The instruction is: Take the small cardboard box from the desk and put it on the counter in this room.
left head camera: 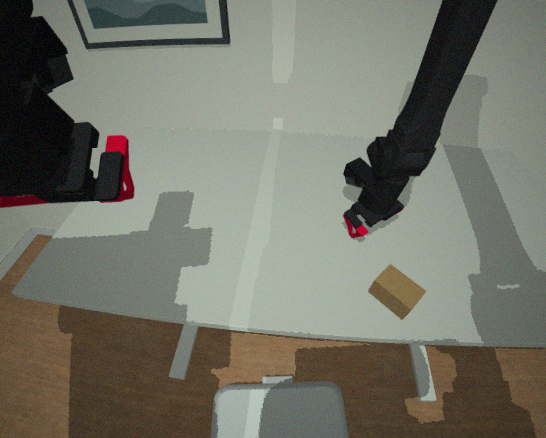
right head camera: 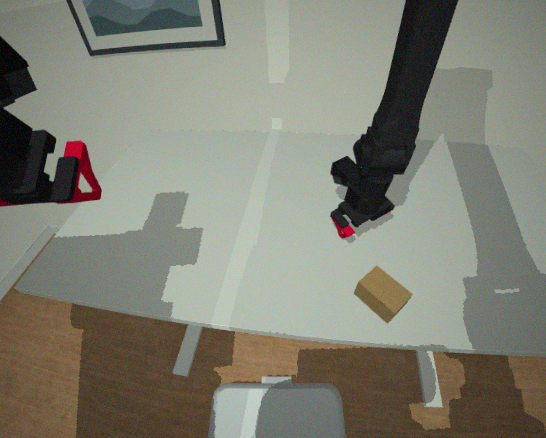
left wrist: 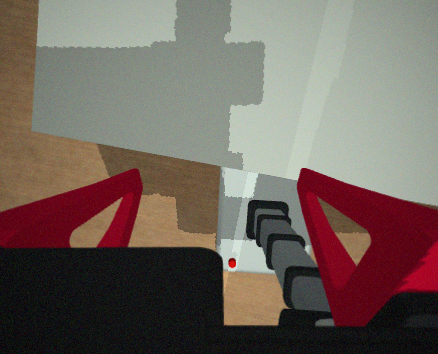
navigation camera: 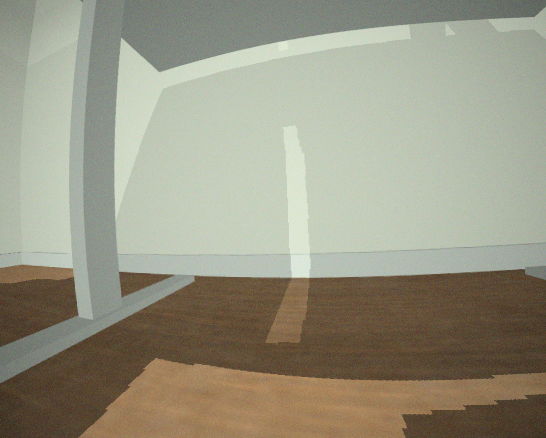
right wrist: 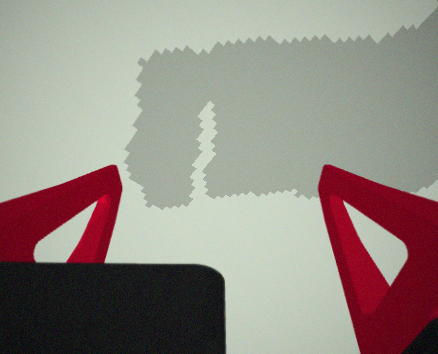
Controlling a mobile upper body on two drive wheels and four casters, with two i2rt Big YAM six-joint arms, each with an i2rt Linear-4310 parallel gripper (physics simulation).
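Places are measured from the left arm's base along level axes (x back, y right, z up), in millimetres.
Where they show: left gripper, fingertip midpoint: [left head camera: 94,195] [right head camera: 66,196] [left wrist: 219,177]; right gripper, fingertip midpoint: [left head camera: 365,227] [right head camera: 355,227] [right wrist: 220,176].
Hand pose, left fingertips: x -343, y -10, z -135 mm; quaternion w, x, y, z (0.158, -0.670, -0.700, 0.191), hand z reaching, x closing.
Observation:
Things, the pixels of their top centre, and the offset from my left fingertips. "*": a spot on its surface instead. Level surfaces: height alone.
- small brown cardboard box, top centre: [right head camera: 385,288] [left head camera: 400,285] dy +478, dx -13, dz -275 mm
- light grey desk, surface height: dz -325 mm
- desk leg, surface spot: [navigation camera: 102,160] * dy -194, dx -397, dz -889 mm
The small brown cardboard box [left head camera: 397,290] [right head camera: 384,292] lies on the light grey desk [left head camera: 300,225] [right head camera: 280,240], right of centre and near the lower edge. My right gripper [left head camera: 377,225] [right head camera: 366,224] [right wrist: 220,176] is open and empty, low over the desk. It is above and slightly left of the box in the head views, apart from it. The right wrist view shows pale desk surface and shadow between the fingers, and the box does not show there. My left gripper [left head camera: 75,200] [left wrist: 219,177] is open and empty, at the far left, high above the desk's left part. The counter does not show in these views.
A framed picture [left head camera: 225,22] [right head camera: 220,25] hangs on the wall behind the desk. A grey rounded block [left head camera: 305,410] stands at the bottom centre. The desk's feet [left head camera: 185,350] [right head camera: 430,380] stick out over the wooden floor. The navigation view shows a desk leg [navigation camera: 102,160] at left.

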